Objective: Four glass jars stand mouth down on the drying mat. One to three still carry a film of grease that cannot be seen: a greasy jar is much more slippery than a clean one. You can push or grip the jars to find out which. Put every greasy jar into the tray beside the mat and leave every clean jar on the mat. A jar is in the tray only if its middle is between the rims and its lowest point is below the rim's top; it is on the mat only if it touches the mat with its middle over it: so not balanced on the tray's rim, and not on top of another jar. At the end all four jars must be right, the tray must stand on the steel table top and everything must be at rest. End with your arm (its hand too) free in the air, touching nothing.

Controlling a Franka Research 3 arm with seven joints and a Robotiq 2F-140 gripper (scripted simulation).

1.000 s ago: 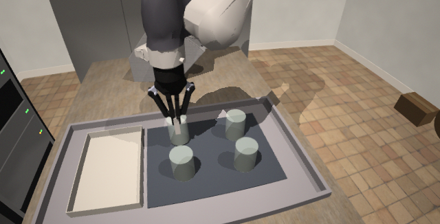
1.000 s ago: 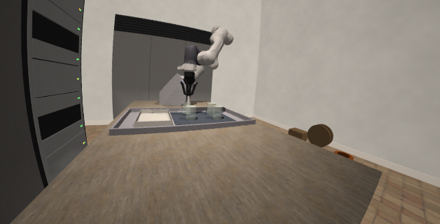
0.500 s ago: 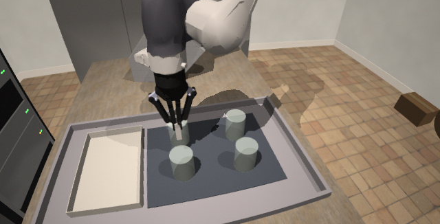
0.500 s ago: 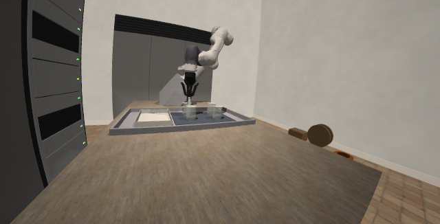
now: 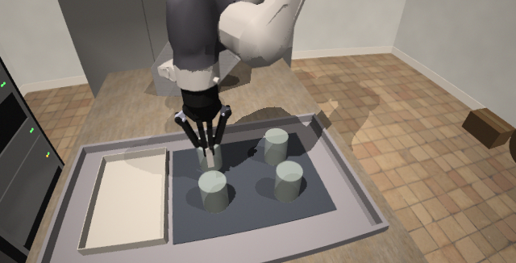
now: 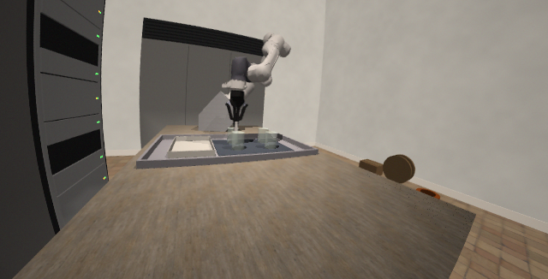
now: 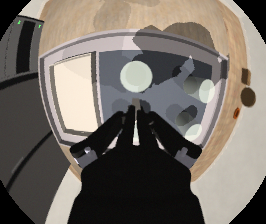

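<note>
My hand is 3 cm short of the rimmed steel table top, 1 cm to the left of it and 11 cm above it. The rest, counted from my hand: dark drying mat 9 cm to the left, 11 cm below; then cream tray 5 cm ahead, 22 cm to the right, 10 cm below.
</note>
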